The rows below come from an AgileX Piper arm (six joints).
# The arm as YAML. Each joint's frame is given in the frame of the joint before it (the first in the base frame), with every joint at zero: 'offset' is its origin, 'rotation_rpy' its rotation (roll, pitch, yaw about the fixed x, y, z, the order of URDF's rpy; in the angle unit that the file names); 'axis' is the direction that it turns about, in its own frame. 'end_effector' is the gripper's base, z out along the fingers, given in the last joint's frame.
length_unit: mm
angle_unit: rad
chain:
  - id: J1
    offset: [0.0, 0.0, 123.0]
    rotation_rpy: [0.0, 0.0, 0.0]
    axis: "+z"
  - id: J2
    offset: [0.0, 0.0, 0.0]
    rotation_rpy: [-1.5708, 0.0, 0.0]
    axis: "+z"
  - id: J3
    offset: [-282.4, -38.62, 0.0]
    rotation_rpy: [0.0, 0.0, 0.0]
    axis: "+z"
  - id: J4
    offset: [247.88, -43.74, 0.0]
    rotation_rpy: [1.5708, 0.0, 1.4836]
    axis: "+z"
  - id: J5
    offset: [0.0, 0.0, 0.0]
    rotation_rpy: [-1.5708, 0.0, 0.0]
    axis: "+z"
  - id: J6
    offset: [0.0, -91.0, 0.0]
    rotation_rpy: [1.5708, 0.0, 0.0]
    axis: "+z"
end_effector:
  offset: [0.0, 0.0, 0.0]
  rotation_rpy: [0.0, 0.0, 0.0]
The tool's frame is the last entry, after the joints.
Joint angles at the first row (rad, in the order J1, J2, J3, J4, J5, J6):
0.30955, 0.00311, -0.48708, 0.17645, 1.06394, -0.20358
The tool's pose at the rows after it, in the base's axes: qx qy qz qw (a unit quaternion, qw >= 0); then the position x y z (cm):
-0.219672 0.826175 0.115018 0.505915 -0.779 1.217 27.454
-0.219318 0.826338 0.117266 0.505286 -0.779 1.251 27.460
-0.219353 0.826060 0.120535 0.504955 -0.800 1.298 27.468
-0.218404 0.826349 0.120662 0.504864 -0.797 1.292 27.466
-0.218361 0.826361 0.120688 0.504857 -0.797 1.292 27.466
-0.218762 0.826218 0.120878 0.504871 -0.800 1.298 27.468
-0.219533 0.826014 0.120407 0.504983 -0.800 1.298 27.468
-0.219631 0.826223 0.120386 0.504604 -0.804 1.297 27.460
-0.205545 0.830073 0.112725 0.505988 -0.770 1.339 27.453
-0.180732 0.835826 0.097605 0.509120 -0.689 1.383 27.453
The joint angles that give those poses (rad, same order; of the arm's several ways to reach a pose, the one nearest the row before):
0.30957, 0.00310, -0.48707, 0.17644, 1.06392, -0.20356
0.30952, 0.00401, -0.48709, 0.18057, 1.06392, -0.20265
0.30957, 0.00399, -0.48710, 0.18711, 1.06394, -0.20260
0.30951, 0.00397, -0.48706, 0.18626, 1.06393, -0.20037
0.30951, 0.00397, -0.48706, 0.18626, 1.06393, -0.20027
0.30953, 0.00399, -0.48710, 0.18711, 1.06395, -0.20120
0.30953, 0.00399, -0.48710, 0.18711, 1.06395, -0.20307
0.30959, 0.00395, -0.48707, 0.18705, 1.06484, -0.20301
0.27522, 0.00397, -0.48706, 0.18917, 1.06603, -0.20303
0.21558, 0.00397, -0.48706, 0.18924, 1.06604, -0.20309

